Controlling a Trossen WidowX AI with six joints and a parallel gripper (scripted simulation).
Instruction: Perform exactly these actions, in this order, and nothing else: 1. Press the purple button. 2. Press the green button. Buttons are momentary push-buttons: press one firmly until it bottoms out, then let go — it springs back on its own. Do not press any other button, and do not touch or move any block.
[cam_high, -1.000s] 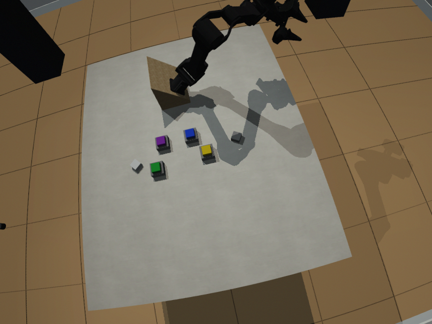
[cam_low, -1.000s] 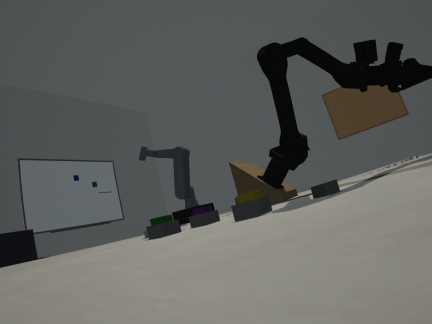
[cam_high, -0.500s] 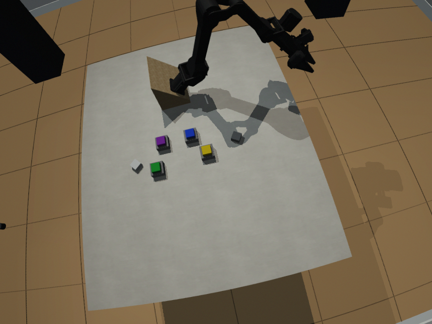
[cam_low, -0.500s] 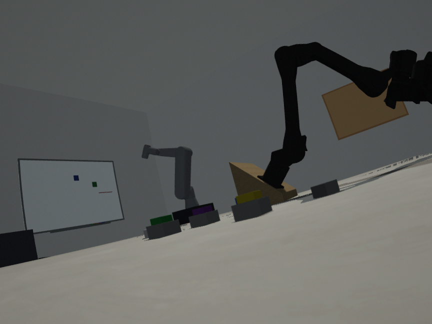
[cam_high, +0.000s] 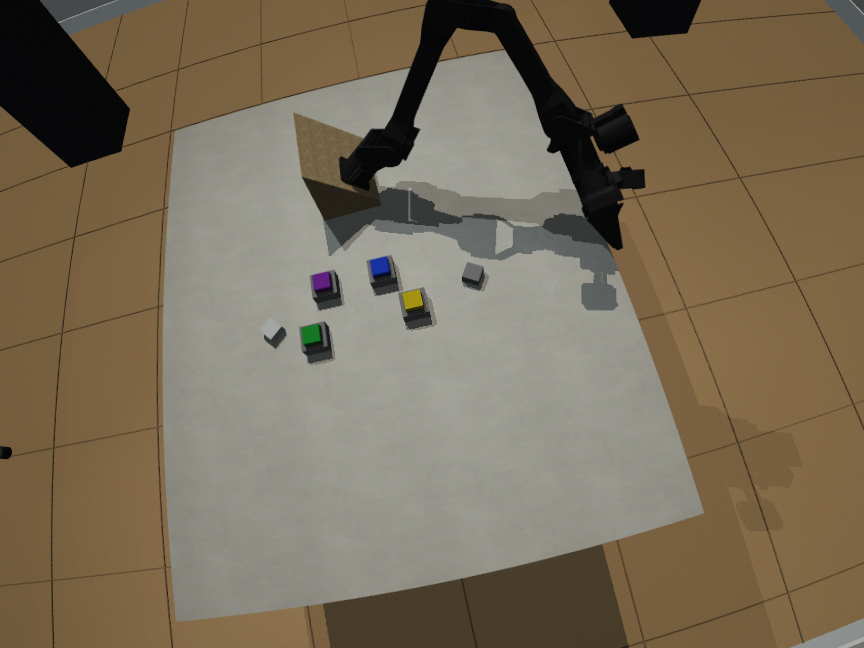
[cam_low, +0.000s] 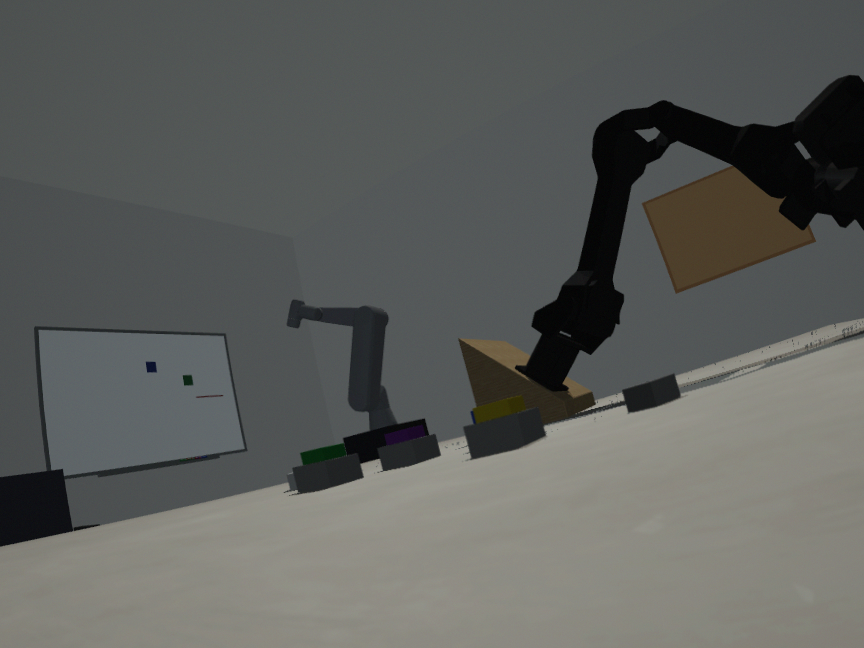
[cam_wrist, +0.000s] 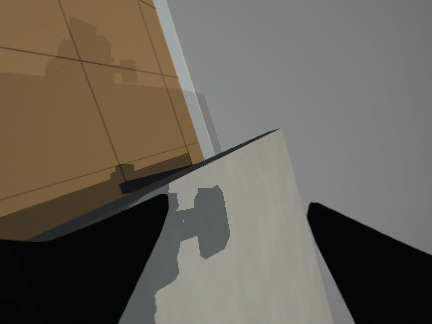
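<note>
My gripper tip is 70 mm past the purple button, 530 mm to the left of it and 30 mm above it. The rest, counted from my gripper tip: yellow button (10 mm ahead, 370 mm to the right, 30 mm below); blue button (70 mm behind, 420 mm to the right, 30 mm below); grey block (30 mm behind, 250 mm to the right, 60 mm below).
</note>
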